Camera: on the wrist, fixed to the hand. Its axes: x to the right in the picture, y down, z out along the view.
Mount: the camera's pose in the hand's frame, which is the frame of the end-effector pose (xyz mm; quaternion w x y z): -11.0 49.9 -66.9 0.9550 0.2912 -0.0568 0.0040
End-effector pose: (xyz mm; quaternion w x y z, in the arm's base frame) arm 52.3 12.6 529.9 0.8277 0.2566 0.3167 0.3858
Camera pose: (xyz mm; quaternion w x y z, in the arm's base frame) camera -25.3 44.3 522.2 0.7321 0.5092 0.3667 0.2649
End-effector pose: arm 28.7 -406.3 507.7 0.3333 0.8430 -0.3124 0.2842
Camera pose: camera -32.2 -382.2 560.5 0.0539 0.9169 -0.2379 0.3158
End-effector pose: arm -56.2 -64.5 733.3 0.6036 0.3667 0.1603 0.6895
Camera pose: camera -138.6 -71.1 717.5 0.4760 0.5658 0.3181 0.5934
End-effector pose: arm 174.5 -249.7 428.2 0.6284 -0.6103 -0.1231 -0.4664
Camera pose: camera 177.6 -312.9 372.7 0.7727 -0.4268 -0.2866 -0.3724
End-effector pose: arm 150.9 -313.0 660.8 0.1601 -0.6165 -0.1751 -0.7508
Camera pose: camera 117.6 -387.8 641.3 0.3255 -0.5854 -0.3925 -0.6303
